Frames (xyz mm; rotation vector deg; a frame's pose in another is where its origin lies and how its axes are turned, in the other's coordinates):
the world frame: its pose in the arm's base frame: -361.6 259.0 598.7 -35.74 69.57 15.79
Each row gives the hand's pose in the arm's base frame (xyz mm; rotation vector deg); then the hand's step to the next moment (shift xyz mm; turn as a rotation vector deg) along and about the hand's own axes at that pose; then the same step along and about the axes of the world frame.
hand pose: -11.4 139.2 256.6 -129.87 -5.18 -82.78
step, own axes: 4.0 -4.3 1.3 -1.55 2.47 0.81
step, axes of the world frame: -4.1 0.7 4.4 2.74 -0.92 -0.90
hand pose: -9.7 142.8 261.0 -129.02 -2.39 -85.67
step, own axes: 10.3 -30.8 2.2 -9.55 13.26 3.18
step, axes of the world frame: -21.5 16.6 18.0 14.86 -4.06 -6.31
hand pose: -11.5 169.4 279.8 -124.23 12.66 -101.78
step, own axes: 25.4 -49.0 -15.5 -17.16 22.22 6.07
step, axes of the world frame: -49.3 22.6 18.6 26.12 -6.30 -10.16
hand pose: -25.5 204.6 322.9 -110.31 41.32 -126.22
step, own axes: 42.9 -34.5 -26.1 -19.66 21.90 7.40
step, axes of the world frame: -59.3 13.9 2.6 28.49 -5.89 -8.64
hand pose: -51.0 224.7 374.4 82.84 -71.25 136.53
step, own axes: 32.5 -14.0 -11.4 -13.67 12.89 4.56
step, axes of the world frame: -36.3 6.2 -4.8 18.62 -3.24 -4.10
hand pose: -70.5 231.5 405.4 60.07 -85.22 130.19
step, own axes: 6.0 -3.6 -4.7 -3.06 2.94 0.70
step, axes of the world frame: -7.2 4.4 0.4 4.18 -0.40 -0.93
